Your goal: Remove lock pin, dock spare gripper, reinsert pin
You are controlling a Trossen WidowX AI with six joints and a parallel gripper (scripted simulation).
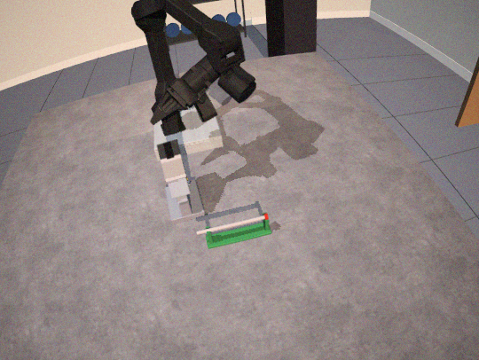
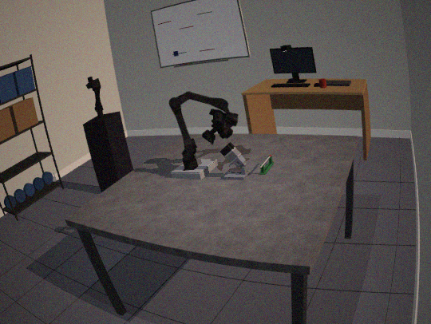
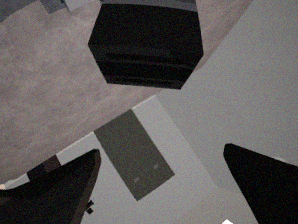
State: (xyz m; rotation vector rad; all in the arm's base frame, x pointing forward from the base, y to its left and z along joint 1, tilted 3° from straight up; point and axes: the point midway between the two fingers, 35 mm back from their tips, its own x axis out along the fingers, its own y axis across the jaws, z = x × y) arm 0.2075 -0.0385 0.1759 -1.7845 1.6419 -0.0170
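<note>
My gripper tip is now 20 cm short of the green cradle, 19 cm above it and 10 cm to the right of it. Round my gripper tip: mount socket (16 cm below, 7 cm ahead, 2 cm to the left); then spare gripper (9 cm below, 5 cm ahead, 2 cm to the left).
</note>
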